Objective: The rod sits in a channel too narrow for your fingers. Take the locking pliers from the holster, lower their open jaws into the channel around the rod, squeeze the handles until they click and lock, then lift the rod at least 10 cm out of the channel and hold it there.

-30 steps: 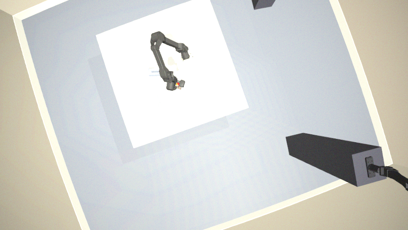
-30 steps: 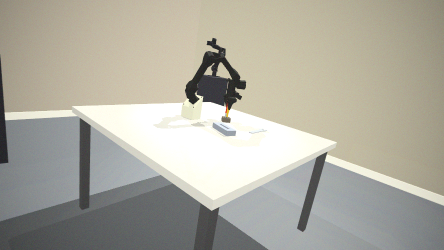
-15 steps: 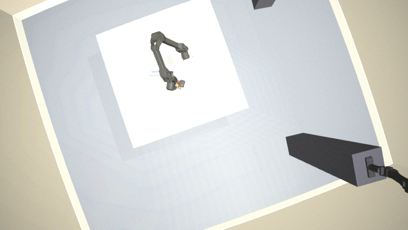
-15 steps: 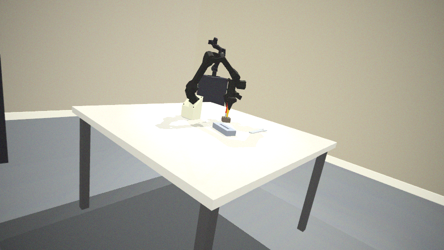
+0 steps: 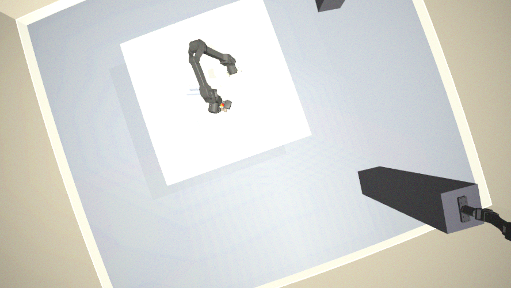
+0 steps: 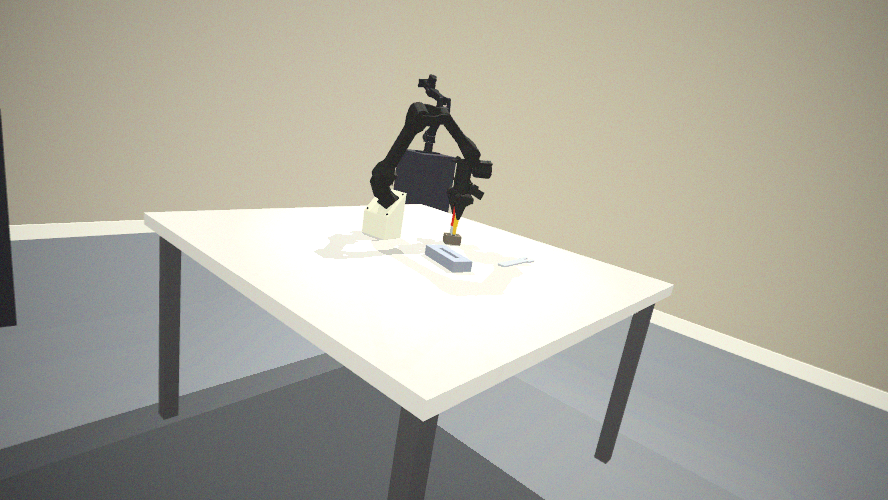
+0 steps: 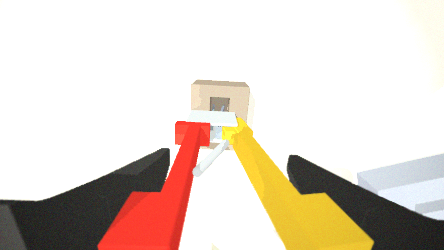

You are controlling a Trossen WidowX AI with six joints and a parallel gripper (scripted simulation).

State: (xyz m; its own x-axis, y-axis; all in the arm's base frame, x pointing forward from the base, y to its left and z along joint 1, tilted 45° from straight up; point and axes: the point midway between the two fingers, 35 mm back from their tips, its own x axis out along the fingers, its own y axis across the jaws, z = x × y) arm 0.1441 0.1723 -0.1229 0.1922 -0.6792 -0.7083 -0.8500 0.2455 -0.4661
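Right now my gripper tip is 190 mm to the left of the channel block, 190 mm short of it and 80 mm above it. Also, from my gripper tip: brown holster 90 mm below, 10 mm behind; rod 250 mm ahead, 110 mm to the left, 100 mm below.
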